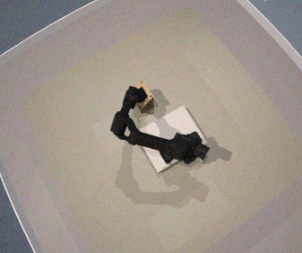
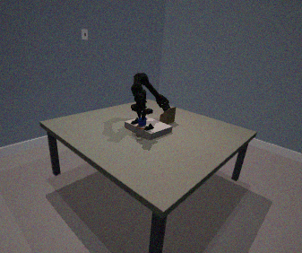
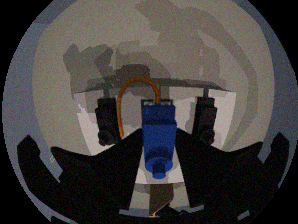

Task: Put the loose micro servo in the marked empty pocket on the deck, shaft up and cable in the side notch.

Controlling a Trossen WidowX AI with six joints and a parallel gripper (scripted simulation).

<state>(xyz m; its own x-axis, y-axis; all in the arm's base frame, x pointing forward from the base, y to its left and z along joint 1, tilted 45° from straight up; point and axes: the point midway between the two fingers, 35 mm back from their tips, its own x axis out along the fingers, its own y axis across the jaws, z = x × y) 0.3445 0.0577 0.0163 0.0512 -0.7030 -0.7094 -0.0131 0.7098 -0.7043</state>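
Right now my gripper tip is 12 cm past the white deck and 8 cm above it.
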